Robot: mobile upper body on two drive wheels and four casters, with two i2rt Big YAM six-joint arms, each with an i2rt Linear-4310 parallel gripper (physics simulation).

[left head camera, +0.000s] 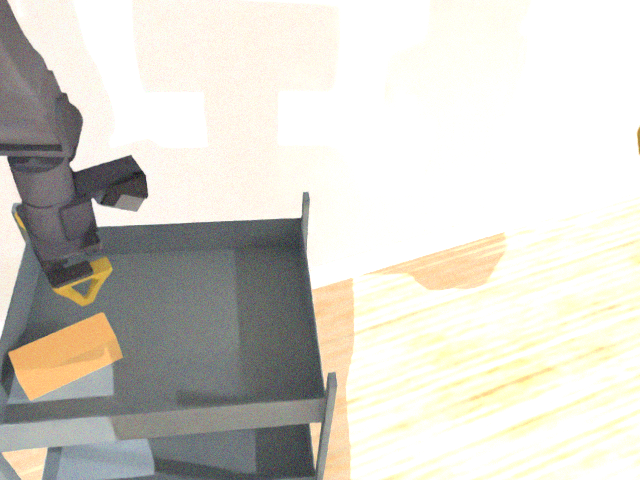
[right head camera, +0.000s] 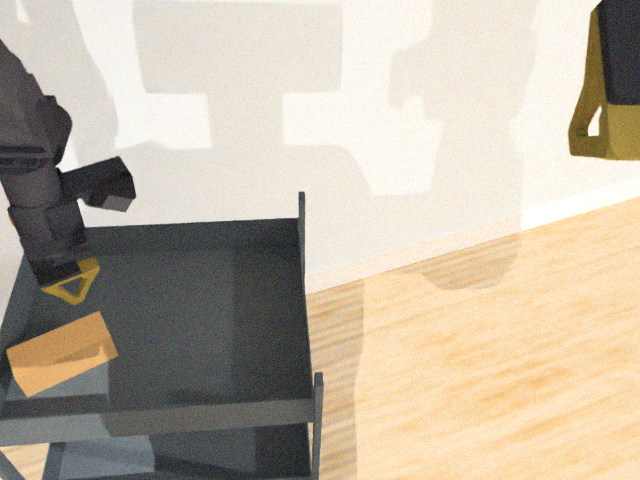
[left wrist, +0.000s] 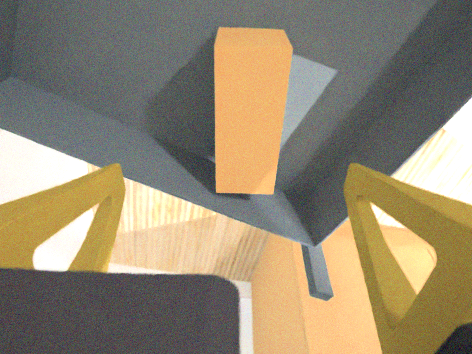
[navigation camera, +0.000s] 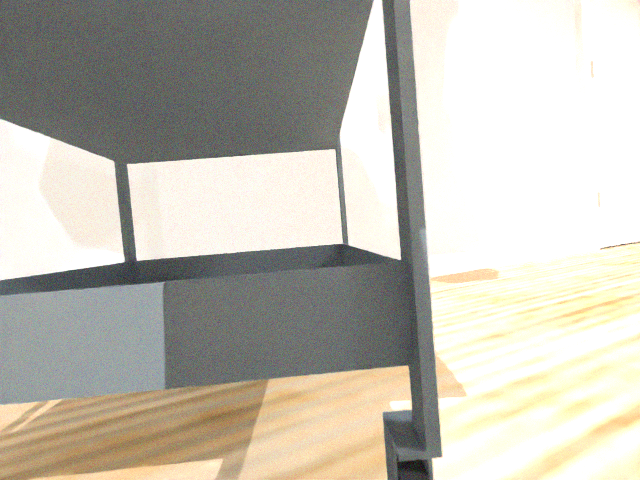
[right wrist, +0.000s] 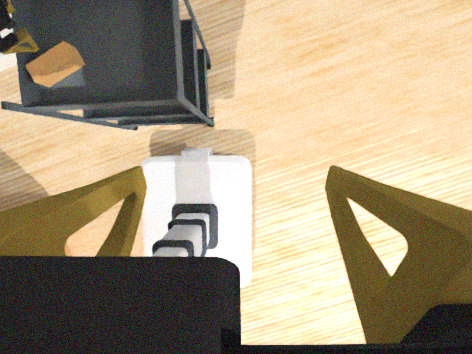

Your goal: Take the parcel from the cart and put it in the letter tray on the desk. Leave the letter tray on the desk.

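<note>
The orange parcel lies at an angle in a corner of the top tray of the grey cart. My left gripper is open and empty, above the cart's top tray and close to one end of the parcel. In the left wrist view the parcel's near end lies between the fingers in the picture, but beyond them. My right gripper is open and empty, away from the cart. The desk and the letter tray do not show.
The cart has raised tray walls, corner posts and lower shelves. A pale wall stands behind it. A tan, box-like object shows below the cart's corner in the left wrist view. My white base is near the cart.
</note>
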